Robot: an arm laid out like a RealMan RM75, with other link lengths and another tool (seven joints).
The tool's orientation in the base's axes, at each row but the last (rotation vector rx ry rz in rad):
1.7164 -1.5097 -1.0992
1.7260 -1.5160 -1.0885
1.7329 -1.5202 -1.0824
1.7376 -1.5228 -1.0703
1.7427 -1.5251 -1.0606
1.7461 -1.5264 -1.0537
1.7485 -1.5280 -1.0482
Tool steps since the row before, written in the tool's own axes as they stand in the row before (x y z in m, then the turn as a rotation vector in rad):
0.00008 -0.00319 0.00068 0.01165 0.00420 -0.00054
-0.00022 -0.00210 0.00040 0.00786 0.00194 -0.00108
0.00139 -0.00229 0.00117 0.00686 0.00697 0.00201
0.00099 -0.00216 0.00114 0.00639 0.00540 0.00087
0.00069 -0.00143 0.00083 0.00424 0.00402 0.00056
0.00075 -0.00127 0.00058 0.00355 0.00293 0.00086
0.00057 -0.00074 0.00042 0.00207 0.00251 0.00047
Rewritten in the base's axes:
0.00096 0.00054 -0.00307 -0.00143 -0.01221 0.00157
0.00069 0.00062 -0.00194 0.00010 -0.00814 0.00065
0.00017 -0.00086 -0.00279 -0.00513 -0.00779 0.00356
0.00015 -0.00051 -0.00258 -0.00336 -0.00715 0.00290
0.00005 -0.00037 -0.00175 -0.00244 -0.00482 0.00230
0.00019 -0.00048 -0.00150 -0.00215 -0.00393 0.00136
0.00005 -0.00041 -0.00094 -0.00164 -0.00243 0.00148

